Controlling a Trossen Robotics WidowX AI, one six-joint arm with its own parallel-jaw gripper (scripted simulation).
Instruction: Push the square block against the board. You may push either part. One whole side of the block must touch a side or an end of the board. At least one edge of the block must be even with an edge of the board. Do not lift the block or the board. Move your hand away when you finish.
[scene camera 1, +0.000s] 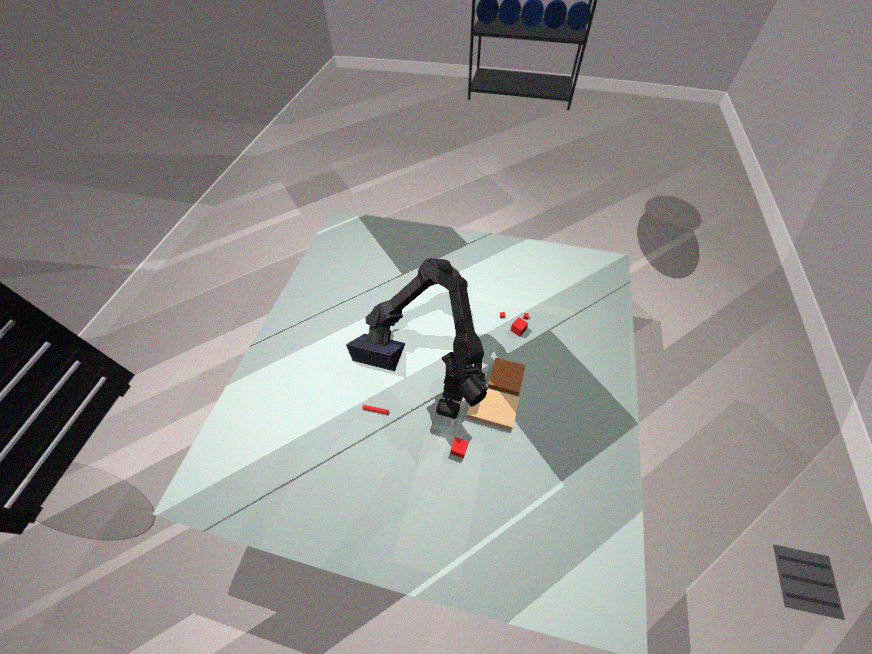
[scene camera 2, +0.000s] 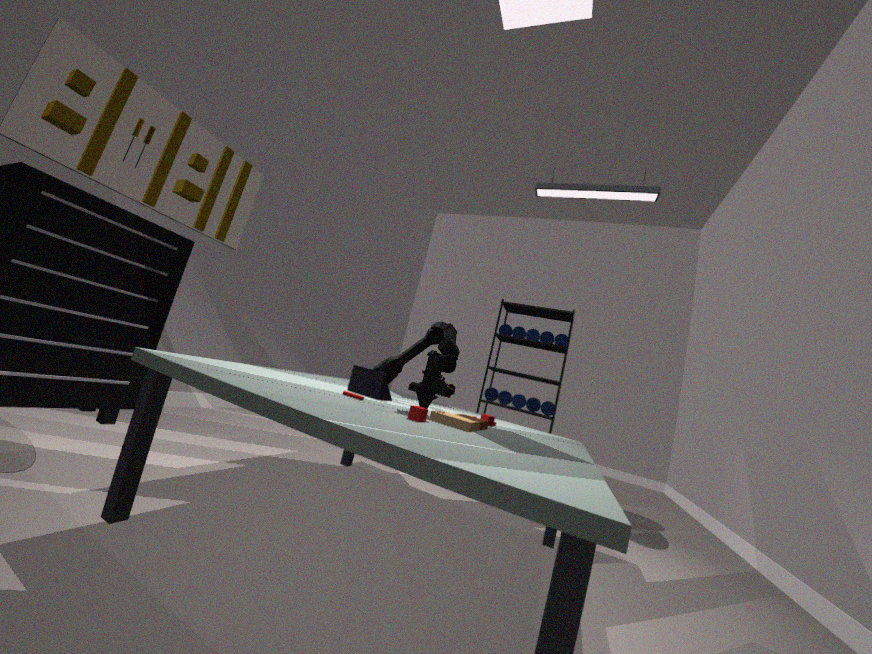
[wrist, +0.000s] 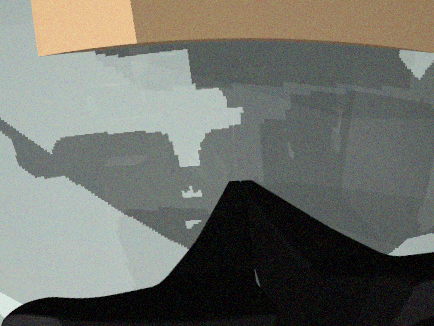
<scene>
my gripper: scene camera 1 454, 397; scene camera 2; wrist
same spot on my gripper: (wrist: 302, 265) = (scene camera 2: 428, 401)
</scene>
